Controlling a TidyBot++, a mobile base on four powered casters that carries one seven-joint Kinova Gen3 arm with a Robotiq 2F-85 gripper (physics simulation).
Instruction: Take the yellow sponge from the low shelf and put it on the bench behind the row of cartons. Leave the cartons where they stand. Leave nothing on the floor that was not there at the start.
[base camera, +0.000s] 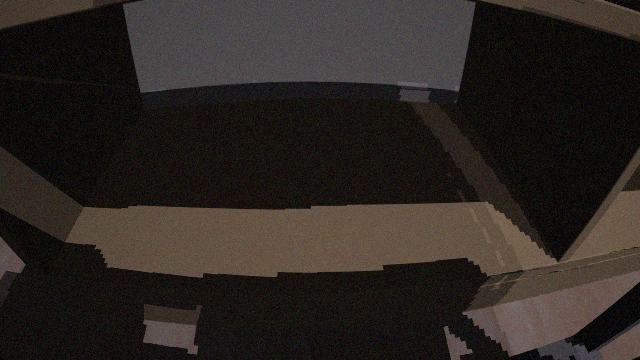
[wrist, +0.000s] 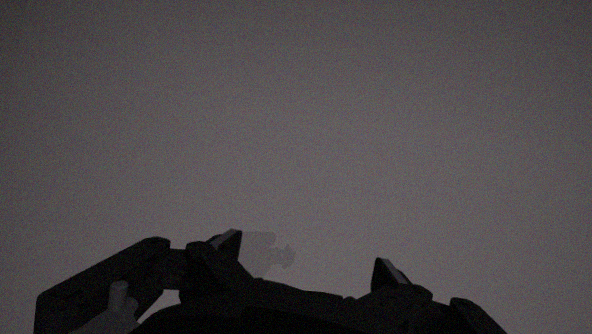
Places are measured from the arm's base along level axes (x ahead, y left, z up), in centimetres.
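Pixels of known places: gripper, fingertip midpoint: (wrist: 305, 259).
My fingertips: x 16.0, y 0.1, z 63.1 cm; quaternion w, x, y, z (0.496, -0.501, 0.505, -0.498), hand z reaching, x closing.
Observation:
Behind a point stands the place of what it marks.
My gripper (wrist: 305, 259) @(x 16.0, y 0.1, z 63.1 cm) is open, with a wide gap and nothing between its fingertips, in front of a plain grey surface in the wrist view. The yellow sponge does not show in either view. In the base camera view a wooden shelf board (base camera: 280, 240) @(x 32.0, y 1.6, z -31.8 cm) crosses the middle, its front strip lit and the part behind it in deep shadow. I cannot tell whether anything lies in that shadow. The cartons and the bench cannot be made out in either view.
Dark upright panels stand left (base camera: 60, 125) @(x 40.1, y 28.4, z -21.0 cm) and right (base camera: 525, 125) @(x 40.3, y -29.7, z -23.2 cm) of the shelf opening. A grey wall (base camera: 300, 45) @(x 67.1, y -1.8, z -23.5 cm) shows through its back. A board edge (base camera: 565, 15) @(x 24.9, y -14.7, z -6.7 cm) crosses the top right. Pinkish floor (base camera: 560, 310) @(x 21.4, y -33.9, z -39.7 cm) shows at the lower right.

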